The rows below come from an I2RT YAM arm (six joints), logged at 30 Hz.
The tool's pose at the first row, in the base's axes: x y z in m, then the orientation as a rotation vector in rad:
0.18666, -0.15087, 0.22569, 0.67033, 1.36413, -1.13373
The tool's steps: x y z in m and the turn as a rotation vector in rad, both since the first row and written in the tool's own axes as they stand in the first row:
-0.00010, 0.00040, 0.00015, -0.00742, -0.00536, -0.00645
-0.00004, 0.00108, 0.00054, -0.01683, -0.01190, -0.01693
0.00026, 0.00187, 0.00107, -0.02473, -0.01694, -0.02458
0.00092, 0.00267, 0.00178, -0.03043, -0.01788, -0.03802
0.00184, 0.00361, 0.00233, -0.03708, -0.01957, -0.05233
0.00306, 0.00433, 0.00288, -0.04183, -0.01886, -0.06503
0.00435, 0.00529, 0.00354, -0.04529, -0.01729, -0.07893
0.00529, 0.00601, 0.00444, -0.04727, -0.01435, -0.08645
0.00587, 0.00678, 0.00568, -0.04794, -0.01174, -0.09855
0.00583, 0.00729, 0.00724, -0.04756, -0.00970, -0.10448
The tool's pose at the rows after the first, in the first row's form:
0.18710, -0.15084, 0.22572, 0.65754, 1.36623, -1.13434
0.18786, -0.15096, 0.22556, 0.64006, 1.37014, -1.13685
0.18874, -0.15122, 0.22517, 0.62638, 1.37322, -1.13792
0.18964, -0.15172, 0.22446, 0.61329, 1.38140, -1.14439
0.19057, -0.15209, 0.22344, 0.59843, 1.38974, -1.15093
0.19125, -0.15260, 0.22218, 0.58745, 1.39846, -1.15716
0.19218, -0.15315, 0.22082, 0.57715, 1.40782, -1.16512
0.19305, -0.15392, 0.21989, 0.57281, 1.41472, -1.16894
0.19416, -0.15489, 0.21934, 0.56627, 1.42281, -1.17740
0.19525, -0.15610, 0.21949, 0.56405, 1.42709, -1.18194

